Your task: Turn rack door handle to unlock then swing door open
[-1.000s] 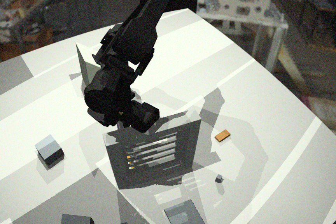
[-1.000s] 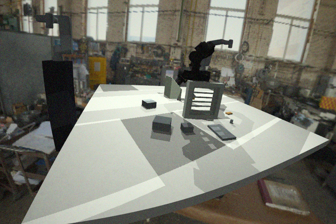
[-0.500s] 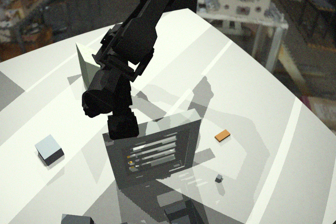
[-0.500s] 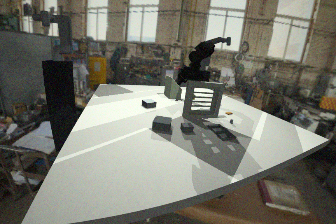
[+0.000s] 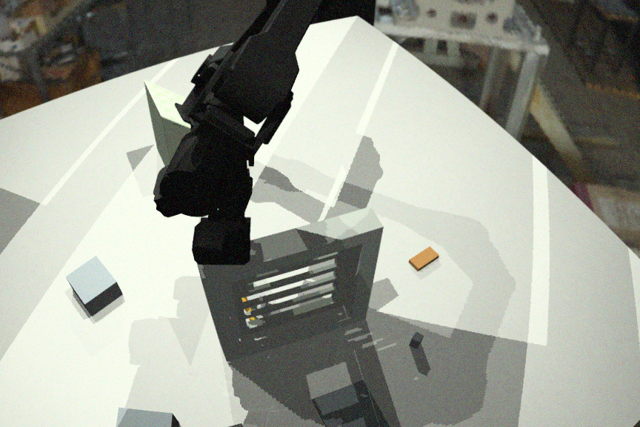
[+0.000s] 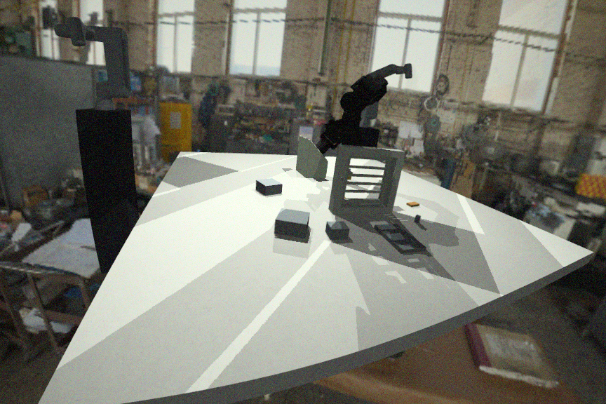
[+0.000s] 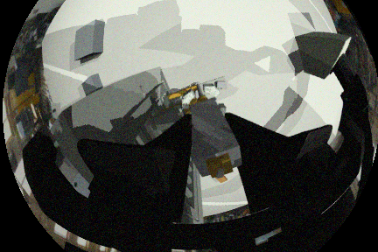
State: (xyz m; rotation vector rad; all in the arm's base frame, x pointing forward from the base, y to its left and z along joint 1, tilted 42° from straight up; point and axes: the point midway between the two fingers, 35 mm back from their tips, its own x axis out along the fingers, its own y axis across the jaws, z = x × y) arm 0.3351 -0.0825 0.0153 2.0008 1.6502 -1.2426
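The yellow upright handle lies 10 mm to the left of my gripper tip and 30 mm below it. Round my gripper tip: small dark cube: 190 mm ahead, 190 mm to the left, 140 mm below; then grey box: 120 mm behind, 220 mm to the right, 130 mm below; then dark slab: 260 mm ahead, 50 mm to the left, 150 mm below.
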